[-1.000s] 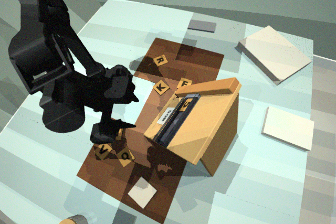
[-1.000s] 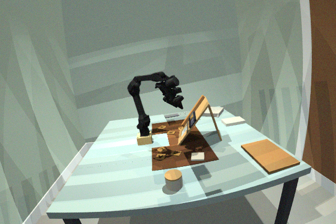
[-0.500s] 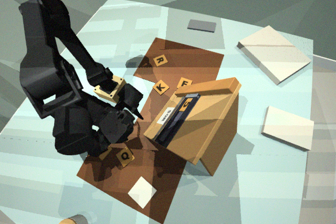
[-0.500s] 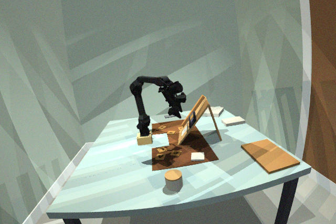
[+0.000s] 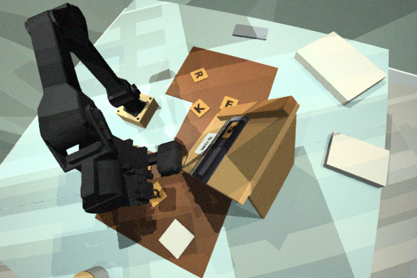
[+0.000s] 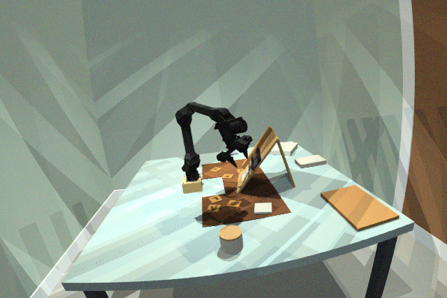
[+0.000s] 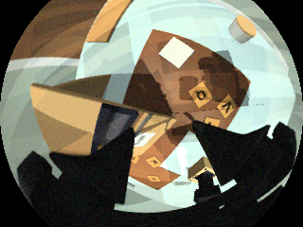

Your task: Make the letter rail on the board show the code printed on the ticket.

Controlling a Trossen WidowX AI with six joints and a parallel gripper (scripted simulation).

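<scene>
Now: the q tile 18 cm below my gripper tip, 7 cm to the right of it and 6 cm behind it. Also, from my gripper tip: l tile 18 cm below, 15 cm behind, 1 cm to the right; then white ticket 14 cm to the left, 12 cm below, 2 cm ahead; then s tile 19 cm to the left, 8 cm ahead, 3 cm below.
</scene>
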